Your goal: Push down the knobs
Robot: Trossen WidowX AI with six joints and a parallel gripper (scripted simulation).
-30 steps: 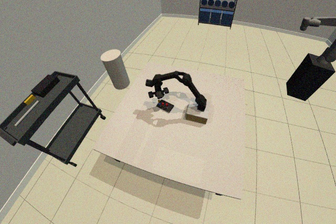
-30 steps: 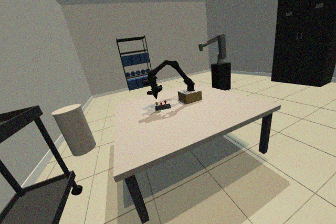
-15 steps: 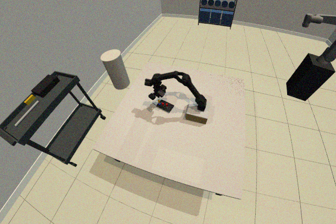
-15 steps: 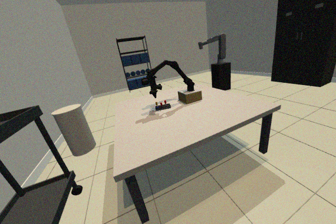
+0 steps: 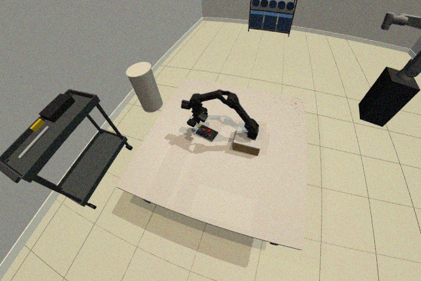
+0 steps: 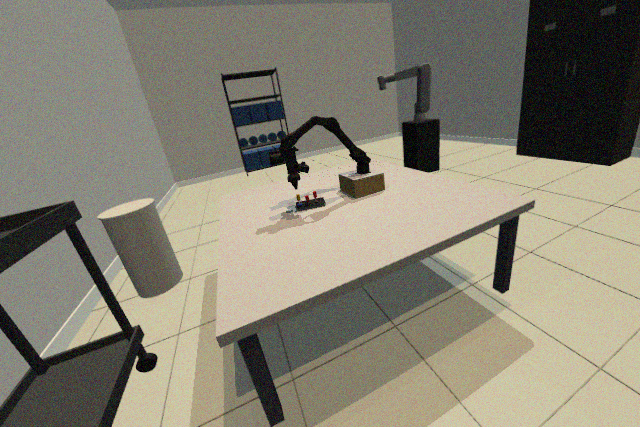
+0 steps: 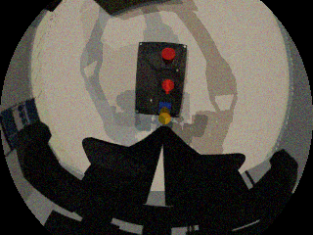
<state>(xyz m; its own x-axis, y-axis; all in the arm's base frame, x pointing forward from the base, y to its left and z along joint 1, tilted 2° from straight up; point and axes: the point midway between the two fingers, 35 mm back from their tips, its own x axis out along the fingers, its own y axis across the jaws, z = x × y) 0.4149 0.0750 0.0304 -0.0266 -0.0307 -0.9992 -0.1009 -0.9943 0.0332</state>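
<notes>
The knob lies 7 cm below my gripper tip.
</notes>
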